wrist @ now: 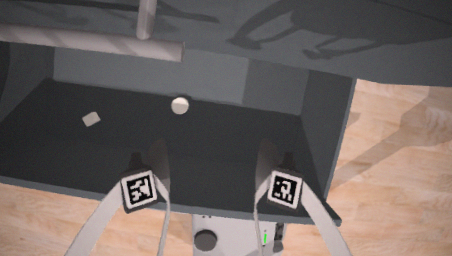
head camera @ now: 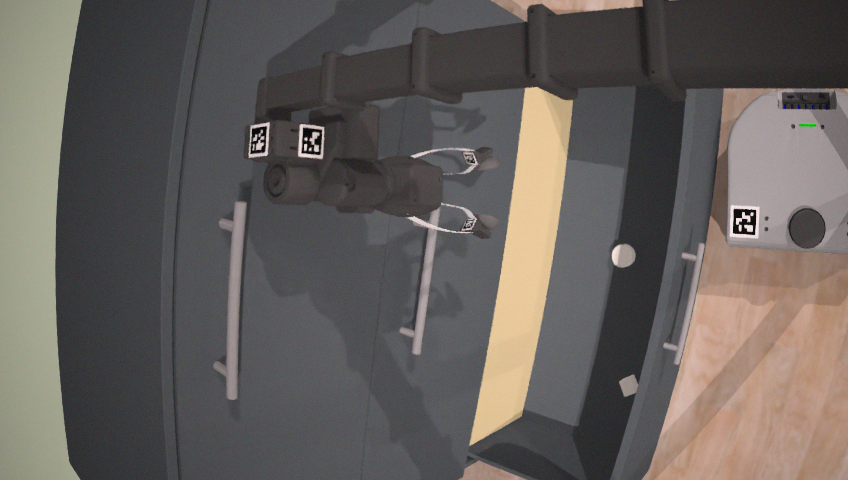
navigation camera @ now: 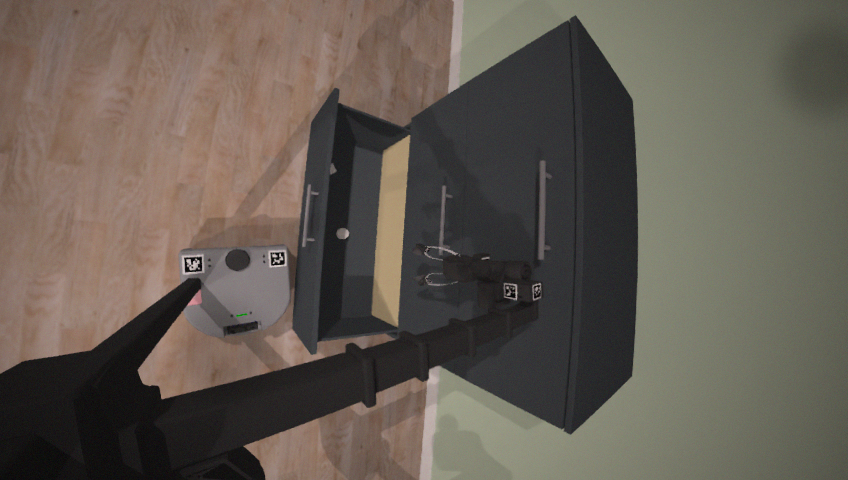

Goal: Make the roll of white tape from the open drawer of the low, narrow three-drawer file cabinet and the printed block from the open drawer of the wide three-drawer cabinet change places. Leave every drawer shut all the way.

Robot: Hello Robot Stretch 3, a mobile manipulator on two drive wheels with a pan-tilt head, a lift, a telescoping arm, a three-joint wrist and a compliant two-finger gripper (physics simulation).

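Observation:
The white tape roll [head camera: 623, 255] [navigation camera: 342, 233] [wrist: 180, 105] lies in the open bottom drawer of the wide dark cabinet [head camera: 119, 237] [navigation camera: 604, 237]. The small pale printed block [head camera: 628, 385] [navigation camera: 332, 168] [wrist: 91, 119] lies in the same drawer, apart from the roll, near the drawer front. My gripper [head camera: 487, 193] [navigation camera: 420, 265] [wrist: 213, 156] is open and empty. It hangs in front of the closed drawer fronts, above the open drawer. The narrow file cabinet does not show in these views.
The middle drawer's handle [head camera: 425, 279] [navigation camera: 442, 217] [wrist: 100, 41] is close to my gripper. The top drawer's handle [head camera: 235, 297] [navigation camera: 542, 208] is beside the wrist. My base [head camera: 767, 166] [navigation camera: 238, 291] stands on the wooden floor close to the open drawer's front.

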